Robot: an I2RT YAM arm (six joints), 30 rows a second.
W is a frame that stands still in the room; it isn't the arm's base.
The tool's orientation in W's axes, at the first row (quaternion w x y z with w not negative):
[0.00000 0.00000 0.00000 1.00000]
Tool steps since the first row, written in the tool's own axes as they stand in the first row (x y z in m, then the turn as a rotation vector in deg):
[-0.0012 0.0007 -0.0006 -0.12 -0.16 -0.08]
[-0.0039 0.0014 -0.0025 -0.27 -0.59 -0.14]
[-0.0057 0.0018 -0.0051 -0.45 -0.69 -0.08]
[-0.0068 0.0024 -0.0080 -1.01 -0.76 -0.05]
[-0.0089 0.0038 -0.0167 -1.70 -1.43 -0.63]
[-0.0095 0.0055 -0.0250 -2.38 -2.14 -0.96]
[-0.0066 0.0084 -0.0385 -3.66 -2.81 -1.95]
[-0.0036 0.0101 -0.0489 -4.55 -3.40 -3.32]
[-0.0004 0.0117 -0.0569 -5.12 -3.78 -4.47]
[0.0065 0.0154 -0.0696 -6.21 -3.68 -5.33]
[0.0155 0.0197 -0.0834 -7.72 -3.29 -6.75]
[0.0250 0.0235 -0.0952 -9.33 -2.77 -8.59]
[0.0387 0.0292 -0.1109 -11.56 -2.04 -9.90]
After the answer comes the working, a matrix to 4 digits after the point.
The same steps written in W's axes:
[0.0012 -0.0007 -0.0006 0.12 0.16 -0.08]
[0.0039 -0.0014 -0.0025 0.27 0.59 -0.14]
[0.0057 -0.0018 -0.0051 0.45 0.69 -0.08]
[0.0068 -0.0024 -0.0080 1.01 0.76 -0.05]
[0.0089 -0.0038 -0.0167 1.70 1.43 -0.63]
[0.0095 -0.0055 -0.0250 2.38 2.14 -0.96]
[0.0066 -0.0084 -0.0385 3.66 2.81 -1.95]
[0.0036 -0.0101 -0.0489 4.55 3.40 -3.32]
[0.0004 -0.0117 -0.0569 5.12 3.78 -4.47]
[-0.0065 -0.0154 -0.0696 6.21 3.68 -5.33]
[-0.0155 -0.0197 -0.0834 7.72 3.29 -6.75]
[-0.0250 -0.0235 -0.0952 9.33 2.77 -8.59]
[-0.0387 -0.0292 -0.1109 11.56 2.04 -9.90]

The tool's axes in the first row as the columns of a matrix, in W's axes (rounded; the answer above uses it unrounded):
[-1.0000 0.0000 0.0000]
[0.0000 -1.0000 0.0000]
[0.0000 0.0000 1.0000]

